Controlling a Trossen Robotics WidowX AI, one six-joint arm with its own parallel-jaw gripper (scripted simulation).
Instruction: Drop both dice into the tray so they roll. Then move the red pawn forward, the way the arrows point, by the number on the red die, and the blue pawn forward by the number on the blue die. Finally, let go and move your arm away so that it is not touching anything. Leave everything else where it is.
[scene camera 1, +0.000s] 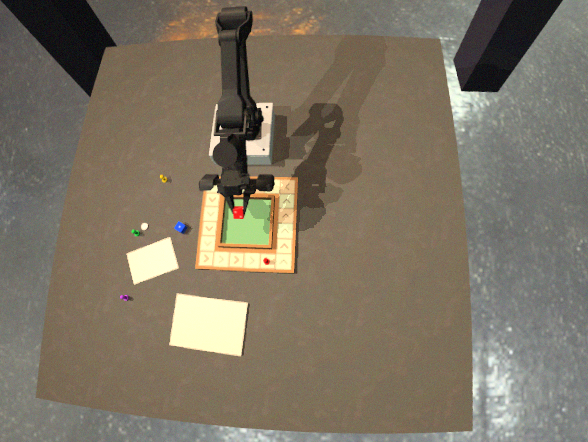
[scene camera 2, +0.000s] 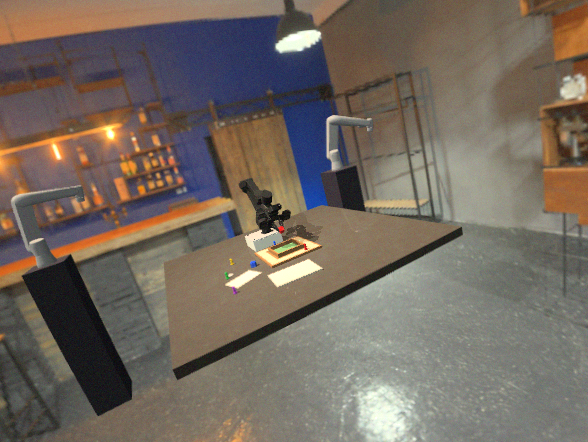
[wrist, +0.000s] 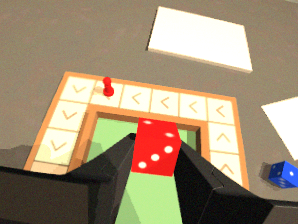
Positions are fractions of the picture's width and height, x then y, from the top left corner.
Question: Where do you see my gripper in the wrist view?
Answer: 0.52, 0.64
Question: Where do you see a green tray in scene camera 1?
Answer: At 0.43, 0.52
